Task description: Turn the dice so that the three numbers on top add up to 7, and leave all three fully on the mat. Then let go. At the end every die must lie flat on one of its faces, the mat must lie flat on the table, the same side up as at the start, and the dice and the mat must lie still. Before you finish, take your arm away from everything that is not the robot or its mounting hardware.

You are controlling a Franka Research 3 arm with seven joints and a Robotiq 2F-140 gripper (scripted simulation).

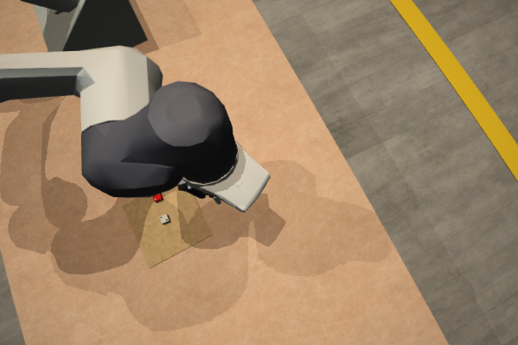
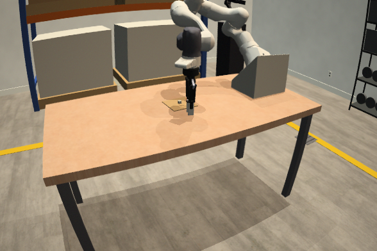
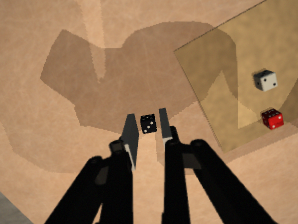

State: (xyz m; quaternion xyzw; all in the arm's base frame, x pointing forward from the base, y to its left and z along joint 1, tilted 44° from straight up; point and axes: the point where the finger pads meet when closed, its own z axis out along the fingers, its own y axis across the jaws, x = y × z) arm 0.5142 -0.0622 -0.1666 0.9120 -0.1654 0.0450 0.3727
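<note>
My hand is 30 mm above the black die. Also, from my hand: red die (120 mm to the right, 70 mm behind, 20 mm below); tan mat (130 mm to the right, 30 mm below, 20 mm behind); white die (130 mm to the right, 20 mm below, 20 mm behind).
</note>
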